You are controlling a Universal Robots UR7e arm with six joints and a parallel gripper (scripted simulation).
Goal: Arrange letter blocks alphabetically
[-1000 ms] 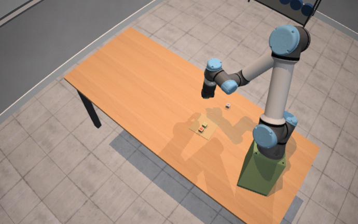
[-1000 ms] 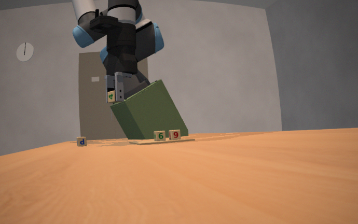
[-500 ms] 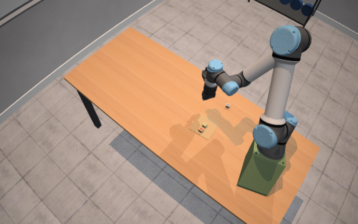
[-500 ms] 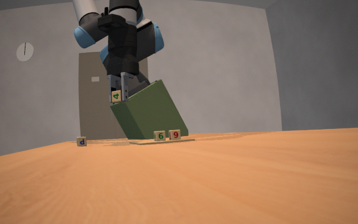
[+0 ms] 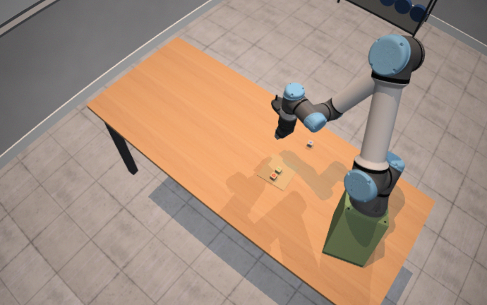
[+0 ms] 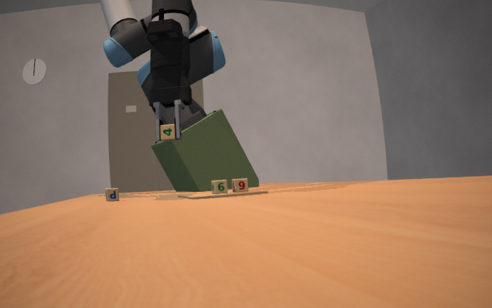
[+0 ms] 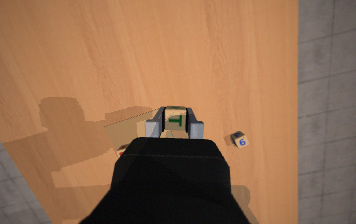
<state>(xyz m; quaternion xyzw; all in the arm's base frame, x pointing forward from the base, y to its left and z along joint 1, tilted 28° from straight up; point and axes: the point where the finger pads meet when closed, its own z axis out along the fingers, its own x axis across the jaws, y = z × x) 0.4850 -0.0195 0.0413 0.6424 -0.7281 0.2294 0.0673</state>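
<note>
My hand is 90 mm past the thin tan mat, 90 mm to the right of it and 120 mm above it. Round my hand: red D block (90 mm behind, 130 mm to the left, 100 mm below); blue-marked block (100 mm behind, 130 mm to the right, 110 mm below).
</note>
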